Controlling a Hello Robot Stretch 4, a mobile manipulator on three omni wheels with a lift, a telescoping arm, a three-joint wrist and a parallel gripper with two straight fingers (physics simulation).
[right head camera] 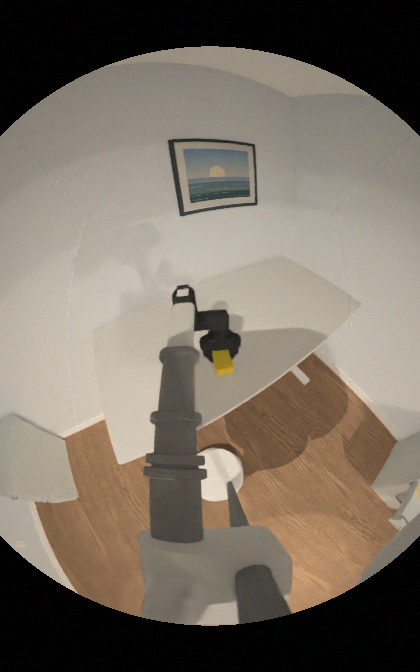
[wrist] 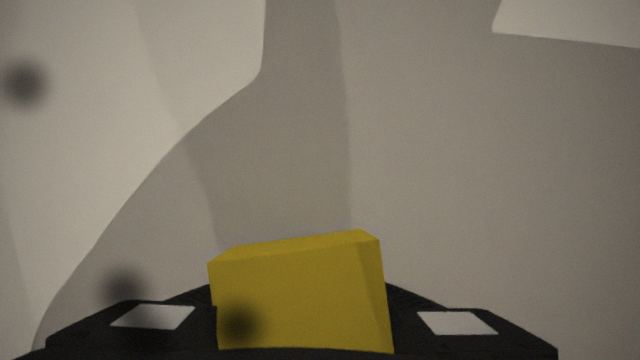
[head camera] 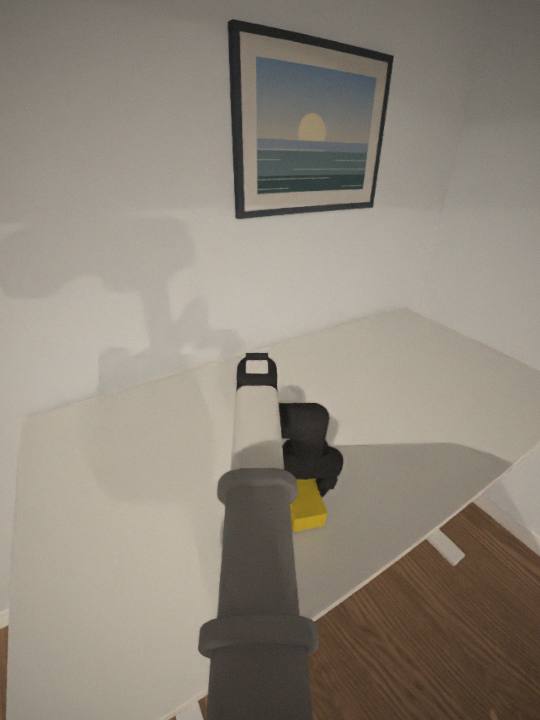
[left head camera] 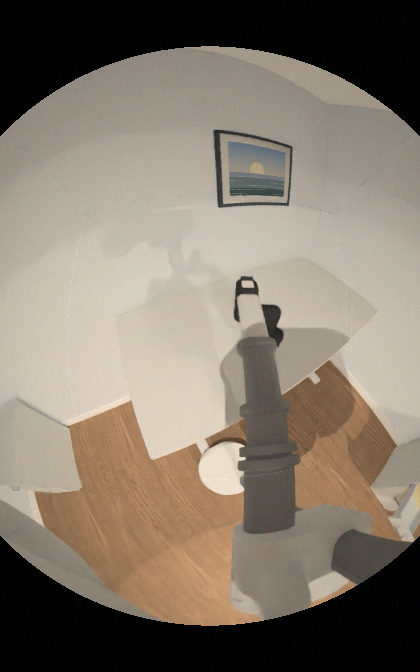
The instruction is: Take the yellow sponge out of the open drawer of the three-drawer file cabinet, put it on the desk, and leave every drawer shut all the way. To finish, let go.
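Observation:
The yellow sponge (head camera: 308, 511) (right head camera: 223, 363) (wrist: 300, 300) is held between the two black fingers of my gripper (head camera: 313, 481) (right head camera: 220, 350) (wrist: 306, 303). The gripper is shut on it, over the white desk (head camera: 116, 540) (left head camera: 170, 375) (right head camera: 130, 390) (wrist: 475, 175); I cannot tell how small the gap under the sponge is. The arm hides the sponge in the left head view. At the right edge of both side head views, a pale cabinet (left head camera: 402, 465) (right head camera: 405, 465) shows in part, with a drawer (left head camera: 407, 510) (right head camera: 406, 507) standing open and something yellowish in it.
Another pale cabinet (left head camera: 37, 450) (right head camera: 32, 460) stands at the far left. A white round shape (left head camera: 220, 470) (right head camera: 222, 475) shows low beside the arm, near the desk's front edge. Walls stand behind and right of the desk, with a framed picture (head camera: 312, 168) (left head camera: 256, 170) (right head camera: 217, 175) above it.

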